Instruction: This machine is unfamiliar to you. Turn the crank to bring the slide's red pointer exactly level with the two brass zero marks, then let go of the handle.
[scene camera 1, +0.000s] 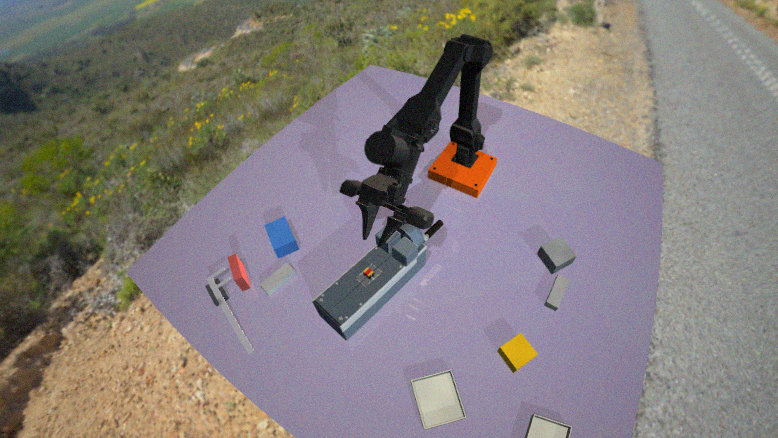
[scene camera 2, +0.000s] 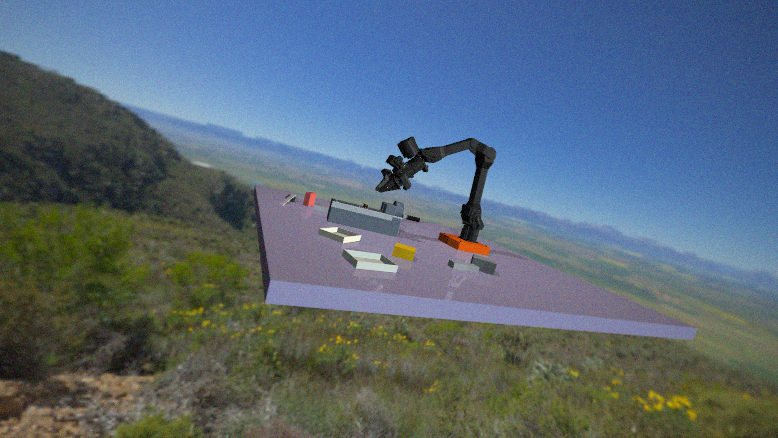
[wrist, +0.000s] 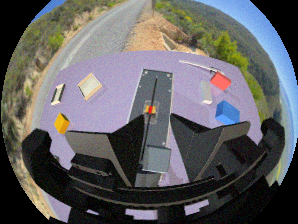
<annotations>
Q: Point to my gripper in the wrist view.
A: At 157, 117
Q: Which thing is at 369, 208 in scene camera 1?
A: My gripper.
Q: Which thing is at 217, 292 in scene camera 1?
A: A grey bar.
</annotations>
